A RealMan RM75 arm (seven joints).
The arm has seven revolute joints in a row. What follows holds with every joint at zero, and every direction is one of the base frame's.
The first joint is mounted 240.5 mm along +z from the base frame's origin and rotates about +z.
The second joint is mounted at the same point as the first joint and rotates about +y.
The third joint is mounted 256 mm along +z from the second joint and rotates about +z.
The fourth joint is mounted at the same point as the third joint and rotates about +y.
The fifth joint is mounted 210 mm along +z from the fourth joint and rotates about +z.
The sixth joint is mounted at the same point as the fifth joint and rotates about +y.
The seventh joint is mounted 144 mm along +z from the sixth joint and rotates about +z.
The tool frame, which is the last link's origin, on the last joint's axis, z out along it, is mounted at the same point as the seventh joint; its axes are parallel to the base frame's.
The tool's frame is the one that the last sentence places.
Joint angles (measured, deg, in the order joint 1, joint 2, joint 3, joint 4, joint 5, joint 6, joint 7), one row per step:
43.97, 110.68, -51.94, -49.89, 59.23, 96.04, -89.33
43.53, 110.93, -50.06, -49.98, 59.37, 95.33, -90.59
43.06, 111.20, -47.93, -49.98, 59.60, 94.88, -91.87
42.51, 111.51, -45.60, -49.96, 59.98, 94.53, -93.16
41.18, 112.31, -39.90, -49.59, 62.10, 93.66, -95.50
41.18, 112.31, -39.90, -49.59, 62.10, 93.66, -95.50
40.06, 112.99, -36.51, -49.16, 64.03, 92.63, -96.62
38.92, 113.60, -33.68, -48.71, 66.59, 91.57, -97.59
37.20, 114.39, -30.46, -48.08, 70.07, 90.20, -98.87
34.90, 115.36, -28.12, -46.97, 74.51, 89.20, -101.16
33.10, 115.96, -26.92, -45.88, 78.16, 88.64, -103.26
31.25, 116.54, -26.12, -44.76, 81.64, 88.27, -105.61
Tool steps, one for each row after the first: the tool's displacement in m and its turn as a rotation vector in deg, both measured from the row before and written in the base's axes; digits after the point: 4 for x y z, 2 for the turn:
0.0027, 0.0020, 0.0036, 2.08, 1.25, 0.08
0.0031, 0.0012, 0.0040, 1.99, 1.49, -0.05
0.0036, 0.0007, 0.0043, 2.07, 1.74, -0.18
0.0079, 0.0011, 0.0108, 5.16, 5.44, -1.23
0.0000, 0.0000, 0.0000, 0.00, 0.00, 0.00
0.0068, -0.0001, 0.0058, 3.56, 3.89, -1.55
0.0061, -0.0005, 0.0060, 3.55, 3.97, -1.44
0.0100, -0.0024, 0.0075, 4.55, 4.83, -2.08
0.0122, -0.0065, 0.0043, 4.44, 4.82, -1.56
0.0093, -0.0060, 0.0027, 3.32, 3.24, -0.90
0.0095, -0.0070, 0.0016, 3.15, 2.63, -0.77

